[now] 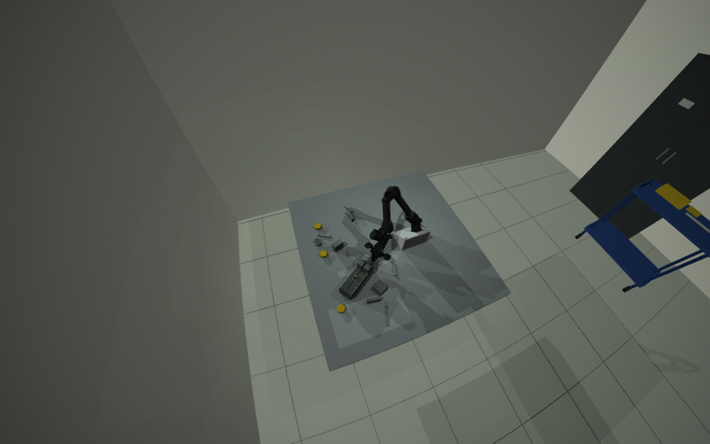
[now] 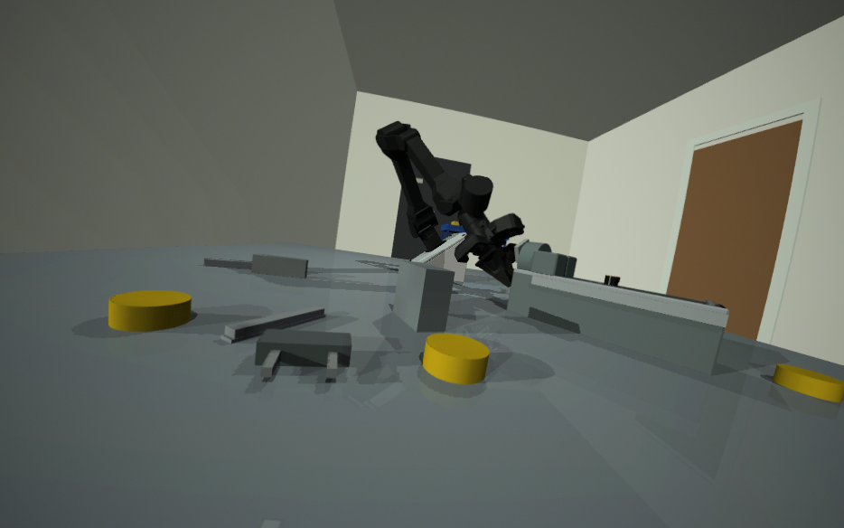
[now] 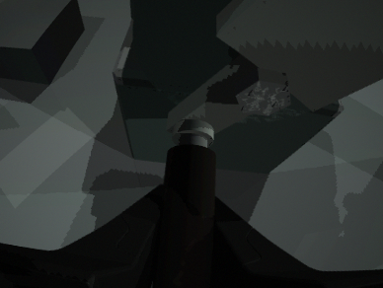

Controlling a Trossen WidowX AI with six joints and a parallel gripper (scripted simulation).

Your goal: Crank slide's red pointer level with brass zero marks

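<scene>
The dark crank handle is 2 cm behind my gripper tip, 1 cm to the right of it and 3 cm above it. Round my gripper tip: bracket (26 cm ahead, 34 cm to the right, 3 cm below); red pointer (16 cm ahead, 6 cm to the left, 5 cm above).
</scene>
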